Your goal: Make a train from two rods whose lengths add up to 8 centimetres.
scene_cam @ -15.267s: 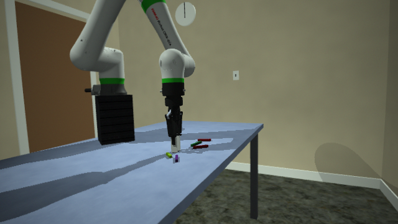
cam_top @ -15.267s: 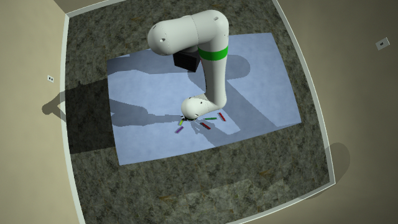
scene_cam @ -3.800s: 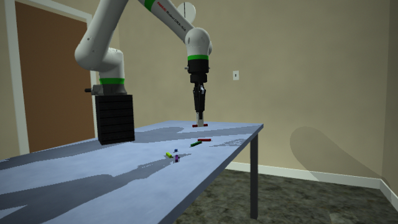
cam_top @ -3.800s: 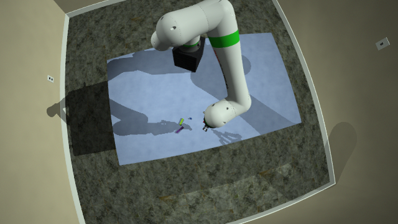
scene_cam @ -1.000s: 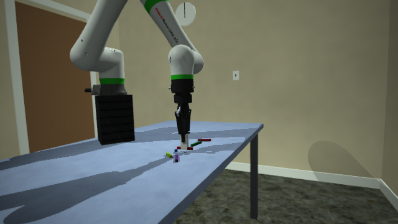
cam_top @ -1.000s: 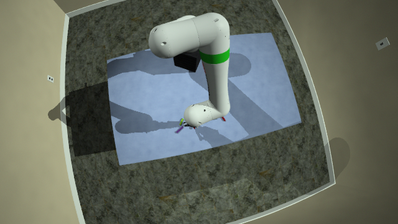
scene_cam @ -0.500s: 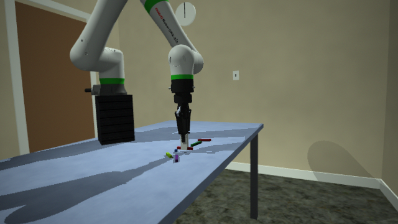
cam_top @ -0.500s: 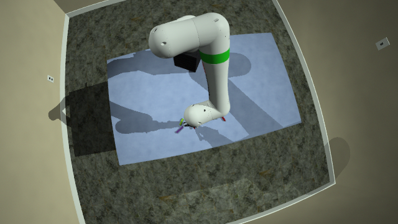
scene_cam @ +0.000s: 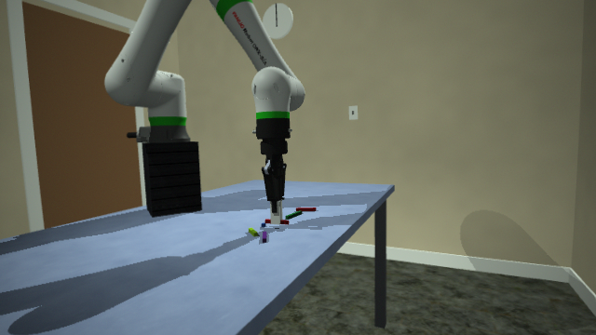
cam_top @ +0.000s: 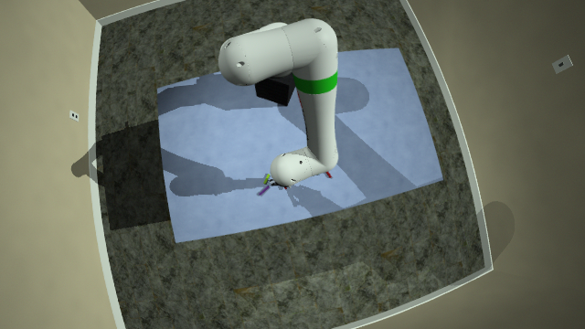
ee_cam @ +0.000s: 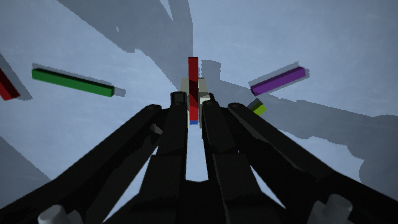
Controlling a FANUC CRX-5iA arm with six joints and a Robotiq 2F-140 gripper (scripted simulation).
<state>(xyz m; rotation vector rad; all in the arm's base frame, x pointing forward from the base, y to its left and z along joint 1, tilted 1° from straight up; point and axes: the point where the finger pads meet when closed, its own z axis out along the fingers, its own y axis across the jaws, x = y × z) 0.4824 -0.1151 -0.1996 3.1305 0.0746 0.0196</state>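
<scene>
Now: hand 40 mm past the blue rod and 40 mm above it. Round my hand: purple rod (10 mm ahead, 100 mm to the right, 40 mm below); green rod (130 mm to the left, 40 mm below); lime rod (40 mm behind, 70 mm to the right, 40 mm below).
</scene>
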